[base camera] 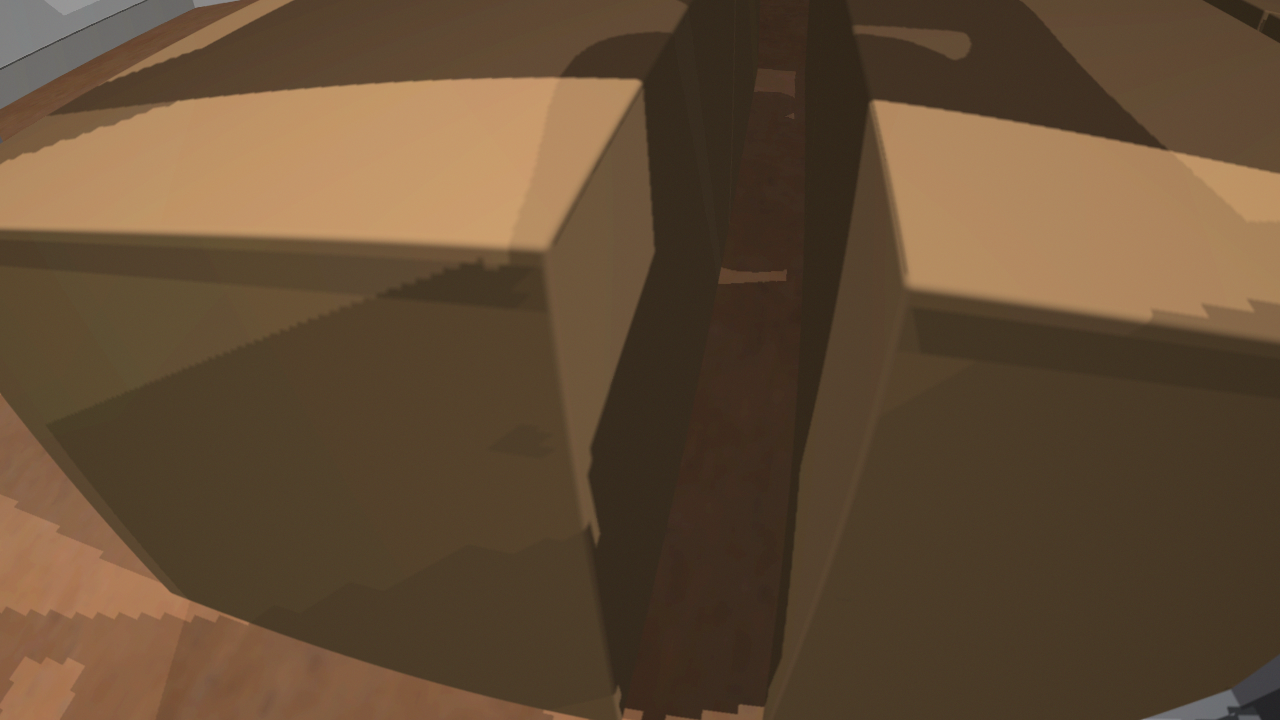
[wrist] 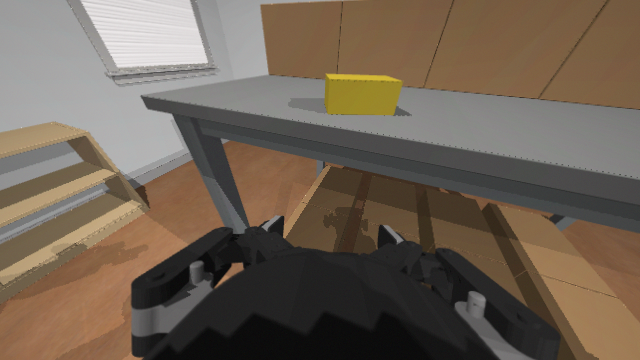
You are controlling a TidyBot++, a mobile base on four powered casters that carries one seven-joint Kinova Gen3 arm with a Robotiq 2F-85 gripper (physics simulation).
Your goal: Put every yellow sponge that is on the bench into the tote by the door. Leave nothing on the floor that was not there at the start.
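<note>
A yellow sponge (wrist: 361, 95), a rectangular block, lies on the grey bench (wrist: 480, 115) near its left part in the wrist view. My gripper (wrist: 330, 230) is open, with nothing between its fingertips. It is in front of the bench, and the sponge shows beyond and above the fingertips in the wrist view. The sponge and the gripper do not show in the base camera view. The tote by the door does not show in either view.
Cardboard-brown boxes (base camera: 358, 161) (wrist: 565, 250) stand under the bench, very close before the base camera, with narrow gaps between them. A wooden shelf unit (wrist: 107, 162) stands at the left. Bench legs (wrist: 207, 170) and brown back panels (wrist: 390, 40) also show.
</note>
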